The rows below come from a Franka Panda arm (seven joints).
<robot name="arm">
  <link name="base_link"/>
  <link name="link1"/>
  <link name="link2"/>
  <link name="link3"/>
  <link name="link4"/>
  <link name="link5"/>
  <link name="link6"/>
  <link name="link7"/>
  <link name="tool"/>
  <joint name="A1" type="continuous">
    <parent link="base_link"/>
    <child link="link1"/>
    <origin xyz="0 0 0.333"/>
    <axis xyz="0 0 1"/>
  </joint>
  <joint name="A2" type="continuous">
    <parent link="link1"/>
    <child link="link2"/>
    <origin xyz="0 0 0"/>
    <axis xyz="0 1 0"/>
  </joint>
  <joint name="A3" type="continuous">
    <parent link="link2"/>
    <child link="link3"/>
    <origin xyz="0 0 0.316"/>
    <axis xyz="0 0 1"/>
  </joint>
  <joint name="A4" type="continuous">
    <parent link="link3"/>
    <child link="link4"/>
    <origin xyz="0.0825 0 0"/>
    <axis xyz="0 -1 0"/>
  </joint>
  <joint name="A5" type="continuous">
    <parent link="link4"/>
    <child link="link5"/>
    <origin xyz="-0.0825 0 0.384"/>
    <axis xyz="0 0 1"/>
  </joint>
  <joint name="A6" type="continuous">
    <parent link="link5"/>
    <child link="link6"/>
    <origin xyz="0 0 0"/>
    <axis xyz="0 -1 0"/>
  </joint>
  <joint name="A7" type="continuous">
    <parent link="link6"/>
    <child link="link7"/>
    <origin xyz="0.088 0 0"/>
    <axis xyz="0 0 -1"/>
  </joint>
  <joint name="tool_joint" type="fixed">
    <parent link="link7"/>
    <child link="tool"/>
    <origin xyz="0 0 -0.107" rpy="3.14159 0 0"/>
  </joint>
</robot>
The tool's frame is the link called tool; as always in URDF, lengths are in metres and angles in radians. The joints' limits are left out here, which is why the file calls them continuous.
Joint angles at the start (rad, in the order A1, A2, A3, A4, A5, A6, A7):
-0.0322 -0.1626 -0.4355 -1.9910 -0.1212 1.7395 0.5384
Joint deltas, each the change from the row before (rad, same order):
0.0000 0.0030 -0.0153 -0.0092 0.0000 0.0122 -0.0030
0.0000 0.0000 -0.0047 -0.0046 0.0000 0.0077 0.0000
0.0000 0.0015 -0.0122 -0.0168 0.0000 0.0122 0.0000
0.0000 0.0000 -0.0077 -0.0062 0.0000 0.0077 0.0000
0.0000 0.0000 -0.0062 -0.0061 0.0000 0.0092 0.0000
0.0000 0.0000 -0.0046 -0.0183 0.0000 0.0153 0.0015
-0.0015 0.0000 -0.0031 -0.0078 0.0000 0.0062 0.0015
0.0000 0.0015 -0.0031 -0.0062 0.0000 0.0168 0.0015
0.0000 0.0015 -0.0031 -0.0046 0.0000 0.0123 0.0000
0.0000 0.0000 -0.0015 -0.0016 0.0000 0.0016 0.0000
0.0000 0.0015 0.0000 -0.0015 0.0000 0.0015 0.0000
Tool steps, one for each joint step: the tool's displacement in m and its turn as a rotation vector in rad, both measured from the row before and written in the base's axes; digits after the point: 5 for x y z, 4 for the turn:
-0.00296 -0.00679 -0.00528 0.0019 0.0001 -0.0109
-0.00089 -0.00208 -0.00174 -0.0005 -0.0029 -0.0040
-0.00352 -0.00449 -0.00804 0.0045 0.0053 -0.0103
-0.00193 -0.00322 -0.00260 0.0007 -0.0015 -0.0068
-0.00140 -0.00260 -0.00238 -0.0002 -0.0029 -0.0053
-0.00190 -0.00083 -0.00753 0.0025 0.0023 -0.0041
-0.00158 -0.00146 -0.00327 0.0013 0.0013 -0.0052
0.00034 -0.00152 -0.00237 -0.0043 -0.0080 -0.0034
0.00006 -0.00147 -0.00196 -0.0029 -0.0054 -0.0022
-0.00045 -0.00056 -0.00068 0.0003 0.0000 -0.0013
0.00018 0.00009 -0.00123 0.0001 0.0015 0.0002

